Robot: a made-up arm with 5 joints.
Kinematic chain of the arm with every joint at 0, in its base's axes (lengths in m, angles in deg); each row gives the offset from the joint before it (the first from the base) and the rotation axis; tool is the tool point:
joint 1: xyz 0 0 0.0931 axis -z
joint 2: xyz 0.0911 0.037 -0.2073 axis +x
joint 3: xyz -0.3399 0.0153 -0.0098 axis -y
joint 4: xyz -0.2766 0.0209 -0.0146 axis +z
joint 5: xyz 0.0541 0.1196 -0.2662 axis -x
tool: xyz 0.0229 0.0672 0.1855
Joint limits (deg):
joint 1: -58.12..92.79
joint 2: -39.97..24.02
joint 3: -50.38..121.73
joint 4: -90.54..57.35
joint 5: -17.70..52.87
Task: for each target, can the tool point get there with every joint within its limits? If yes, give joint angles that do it. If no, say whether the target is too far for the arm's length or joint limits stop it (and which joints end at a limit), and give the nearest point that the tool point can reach.
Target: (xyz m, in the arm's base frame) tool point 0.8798 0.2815 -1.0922
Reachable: no: too far | nearest point 0.4459 0.2630 -0.5814 | short by 0.670 m
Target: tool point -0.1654 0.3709 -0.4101
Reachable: yes | joints 27.92 -17.29 27.21 -8.86 29.97
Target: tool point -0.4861 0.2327 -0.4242
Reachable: yes | joints 2.13 -27.74 10.08 16.25 22.95
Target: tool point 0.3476 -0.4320 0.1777
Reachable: no: joint limits stop it (at a limit: joint 1, joint 2, joint 3, joint 5) | nearest point 0.3927 -0.0843 -0.0576 | short by 0.422 m
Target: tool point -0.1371 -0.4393 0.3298
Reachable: no: joint limits stop it (at a limit: joint 1, joint 2, joint 3, joint 4) | nearest point -0.3862 -0.4014 0.1545 | short by 0.307 m
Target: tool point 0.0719 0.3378 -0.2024
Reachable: yes | joints 24.52 7.96 98.03 -12.57 30.72
